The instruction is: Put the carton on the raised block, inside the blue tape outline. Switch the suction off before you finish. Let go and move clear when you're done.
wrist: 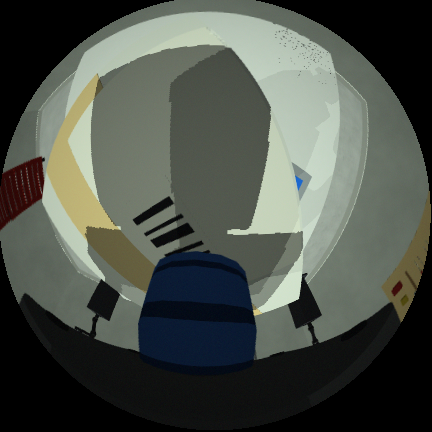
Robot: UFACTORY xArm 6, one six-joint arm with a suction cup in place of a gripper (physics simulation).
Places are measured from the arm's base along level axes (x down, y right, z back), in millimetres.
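Where they show: end effector, tool point: (203, 259).
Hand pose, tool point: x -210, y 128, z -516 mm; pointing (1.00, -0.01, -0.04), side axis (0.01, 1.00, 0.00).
Each offset is from my tool point to the top centre of the thing. "*": to the spot under its first point. Level surfaces: height alone.
A large pale carton @(* dx -15, dy -15, dz -53 mm) (130, 125) with a tan tape band and black bars printed on it fills the middle of the wrist view, with dark shadow over much of its face. My blue suction cup (198, 262) lies against the carton's near part and holds it; the contact itself is hidden. A small piece of blue tape @(* dx +129, dy +137, dz -10 mm) (298, 183) shows past the carton's right edge, on a grey patch that looks like part of the raised block @(dx +129, dy +28, dz +61 mm) (306, 177). The carton hides the rest of both. I cannot tell the height of the carton above the block.
A pale table top @(dx +249 mm) (320, 90) extends behind the carton. A dark red ribbed object (22, 190) is at the far left. A tan panel (415, 260) with red and yellow marks is at the right. Two black panels (103, 300) (305, 307) on thin stands flank the cup.
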